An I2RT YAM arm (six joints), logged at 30 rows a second.
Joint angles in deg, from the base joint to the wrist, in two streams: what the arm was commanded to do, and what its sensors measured. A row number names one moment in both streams.
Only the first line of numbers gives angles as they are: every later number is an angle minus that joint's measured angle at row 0.
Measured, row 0:
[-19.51 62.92 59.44 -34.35 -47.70 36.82]
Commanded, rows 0 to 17:
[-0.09 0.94 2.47 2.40 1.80 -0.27]
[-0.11 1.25 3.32 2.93 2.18 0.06]
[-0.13 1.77 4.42 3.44 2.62 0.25]
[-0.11 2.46 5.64 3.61 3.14 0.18]
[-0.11 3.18 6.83 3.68 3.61 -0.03]
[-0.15 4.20 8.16 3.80 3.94 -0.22]
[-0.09 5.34 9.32 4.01 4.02 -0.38]
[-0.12 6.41 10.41 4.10 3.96 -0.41]
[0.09 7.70 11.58 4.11 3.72 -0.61]
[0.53 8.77 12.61 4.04 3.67 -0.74]
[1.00 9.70 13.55 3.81 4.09 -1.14]
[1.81 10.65 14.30 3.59 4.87 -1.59]
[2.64 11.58 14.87 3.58 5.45 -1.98]
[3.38 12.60 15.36 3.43 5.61 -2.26]
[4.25 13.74 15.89 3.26 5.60 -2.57]
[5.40 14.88 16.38 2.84 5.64 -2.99]
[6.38 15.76 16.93 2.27 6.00 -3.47]
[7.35 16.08 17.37 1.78 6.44 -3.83]
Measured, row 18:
[5.73 15.25 16.24 2.27 5.22 -1.82]
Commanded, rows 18 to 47:
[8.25 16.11 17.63 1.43 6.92 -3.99]
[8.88 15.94 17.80 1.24 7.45 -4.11]
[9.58 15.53 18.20 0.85 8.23 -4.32]
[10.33 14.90 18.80 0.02 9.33 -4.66]
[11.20 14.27 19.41 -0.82 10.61 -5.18]
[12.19 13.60 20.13 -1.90 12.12 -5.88]
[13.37 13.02 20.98 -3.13 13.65 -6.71]
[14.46 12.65 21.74 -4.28 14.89 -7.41]
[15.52 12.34 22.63 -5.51 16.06 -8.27]
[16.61 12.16 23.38 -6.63 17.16 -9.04]
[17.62 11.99 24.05 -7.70 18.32 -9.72]
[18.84 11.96 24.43 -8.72 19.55 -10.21]
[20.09 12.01 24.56 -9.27 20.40 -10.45]
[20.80 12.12 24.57 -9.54 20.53 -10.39]
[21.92 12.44 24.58 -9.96 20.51 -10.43]
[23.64 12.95 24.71 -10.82 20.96 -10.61]
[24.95 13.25 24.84 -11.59 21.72 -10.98]
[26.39 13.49 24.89 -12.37 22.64 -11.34]
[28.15 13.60 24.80 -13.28 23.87 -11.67]
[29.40 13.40 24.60 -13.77 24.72 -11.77]
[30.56 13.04 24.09 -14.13 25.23 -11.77]
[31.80 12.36 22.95 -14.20 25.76 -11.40]
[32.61 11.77 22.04 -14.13 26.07 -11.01]
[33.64 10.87 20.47 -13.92 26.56 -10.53]
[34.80 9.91 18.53 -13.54 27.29 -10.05]
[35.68 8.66 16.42 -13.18 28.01 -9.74]
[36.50 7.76 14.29 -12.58 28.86 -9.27]
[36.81 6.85 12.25 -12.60 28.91 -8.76]
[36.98 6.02 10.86 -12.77 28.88 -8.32]
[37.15 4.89 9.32 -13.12 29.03 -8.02]
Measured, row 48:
[36.77 6.55 11.58 -12.41 26.53 -9.84]
